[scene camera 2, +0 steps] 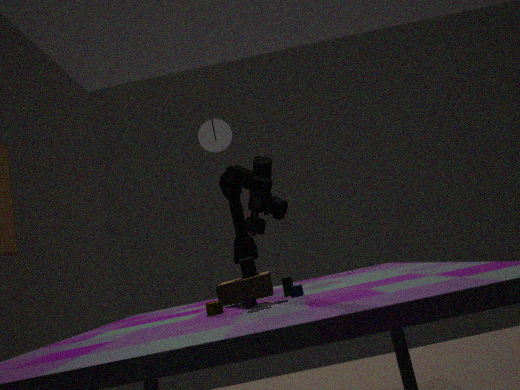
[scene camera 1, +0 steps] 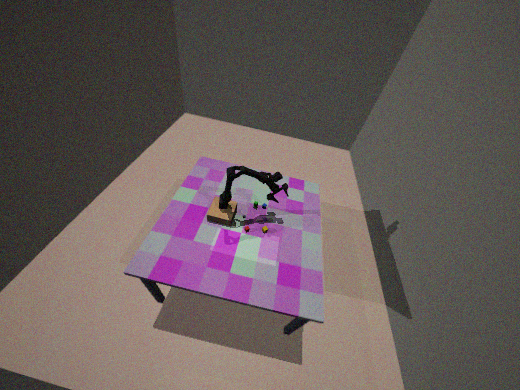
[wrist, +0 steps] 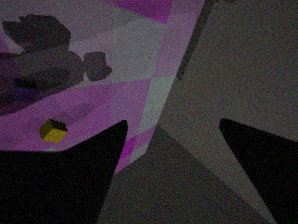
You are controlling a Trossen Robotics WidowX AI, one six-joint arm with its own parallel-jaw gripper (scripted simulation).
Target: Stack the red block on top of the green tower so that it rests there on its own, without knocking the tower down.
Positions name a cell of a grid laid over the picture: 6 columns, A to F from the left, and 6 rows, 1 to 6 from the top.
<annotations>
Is my gripper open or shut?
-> Open.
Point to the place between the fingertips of my gripper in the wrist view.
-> At D4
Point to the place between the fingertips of my gripper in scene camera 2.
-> C4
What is my gripper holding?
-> Nothing.
</annotations>
